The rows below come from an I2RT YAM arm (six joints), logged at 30 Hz.
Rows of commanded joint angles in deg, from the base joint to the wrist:
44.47, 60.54, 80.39, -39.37, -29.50, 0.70
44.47, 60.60, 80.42, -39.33, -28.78, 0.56
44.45, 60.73, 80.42, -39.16, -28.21, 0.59
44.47, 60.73, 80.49, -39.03, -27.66, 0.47
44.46, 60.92, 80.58, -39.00, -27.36, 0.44
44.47, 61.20, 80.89, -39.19, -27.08, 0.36
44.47, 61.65, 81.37, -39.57, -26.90, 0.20
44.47, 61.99, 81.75, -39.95, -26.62, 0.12
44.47, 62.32, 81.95, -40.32, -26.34, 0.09
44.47, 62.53, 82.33, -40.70, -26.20, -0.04
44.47, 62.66, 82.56, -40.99, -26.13, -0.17
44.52, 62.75, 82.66, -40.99, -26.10, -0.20
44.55, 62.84, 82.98, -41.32, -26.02, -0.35
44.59, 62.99, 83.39, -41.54, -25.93, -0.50
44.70, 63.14, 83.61, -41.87, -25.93, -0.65
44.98, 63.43, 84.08, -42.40, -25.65, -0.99
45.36, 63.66, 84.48, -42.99, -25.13, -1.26
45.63, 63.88, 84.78, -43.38, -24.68, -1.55
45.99, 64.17, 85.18, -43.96, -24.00, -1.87
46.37, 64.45, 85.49, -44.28, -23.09, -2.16
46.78, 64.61, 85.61, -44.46, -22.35, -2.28
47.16, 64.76, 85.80, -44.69, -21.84, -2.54
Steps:
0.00, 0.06, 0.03, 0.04, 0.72, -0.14
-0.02, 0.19, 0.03, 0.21, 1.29, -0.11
0.00, 0.19, 0.10, 0.34, 1.84, -0.23
-0.01, 0.38, 0.19, 0.37, 2.14, -0.26
0.00, 0.66, 0.50, 0.18, 2.42, -0.34
0.00, 1.11, 0.98, -0.20, 2.60, -0.50
0.00, 1.45, 1.36, -0.58, 2.88, -0.58
0.00, 1.78, 1.56, -0.95, 3.16, -0.61
0.00, 1.99, 1.94, -1.33, 3.30, -0.74
0.00, 2.12, 2.17, -1.62, 3.37, -0.87
0.05, 2.21, 2.27, -1.62, 3.40, -0.90
0.08, 2.30, 2.59, -1.95, 3.48, -1.05
0.12, 2.45, 3.00, -2.17, 3.57, -1.20
0.23, 2.60, 3.22, -2.50, 3.57, -1.35
0.51, 2.89, 3.69, -3.03, 3.85, -1.69
0.89, 3.12, 4.09, -3.62, 4.37, -1.96
1.16, 3.34, 4.39, -4.01, 4.82, -2.25
1.52, 3.63, 4.79, -4.59, 5.50, -2.57
1.90, 3.91, 5.10, -4.91, 6.41, -2.86
2.31, 4.07, 5.22, -5.09, 7.15, -2.98
2.69, 4.22, 5.41, -5.32, 7.66, -3.24

